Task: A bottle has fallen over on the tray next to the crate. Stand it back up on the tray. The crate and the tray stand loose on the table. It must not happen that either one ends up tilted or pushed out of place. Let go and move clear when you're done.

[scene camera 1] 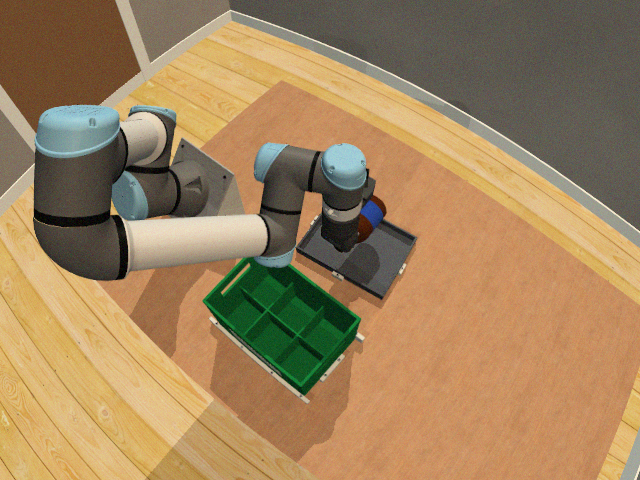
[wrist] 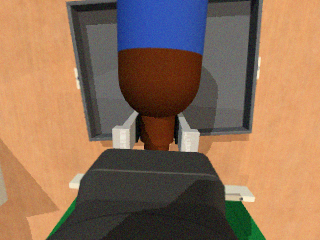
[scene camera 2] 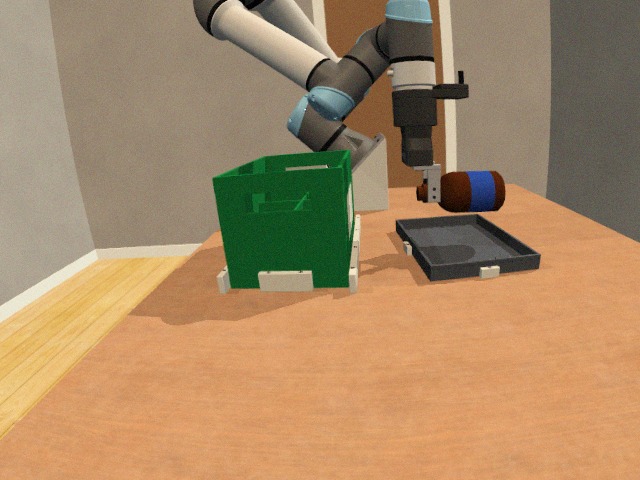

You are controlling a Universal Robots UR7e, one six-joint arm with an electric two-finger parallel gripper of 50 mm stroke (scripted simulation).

Labels:
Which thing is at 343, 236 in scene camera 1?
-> My gripper.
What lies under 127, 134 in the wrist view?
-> My gripper.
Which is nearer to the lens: the green crate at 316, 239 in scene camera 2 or the dark grey tray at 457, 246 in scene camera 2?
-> The green crate.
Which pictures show the dark grey tray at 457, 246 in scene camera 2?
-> Scene camera 1, the wrist view and scene camera 2: all of them.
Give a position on a green crate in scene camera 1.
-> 270, 335

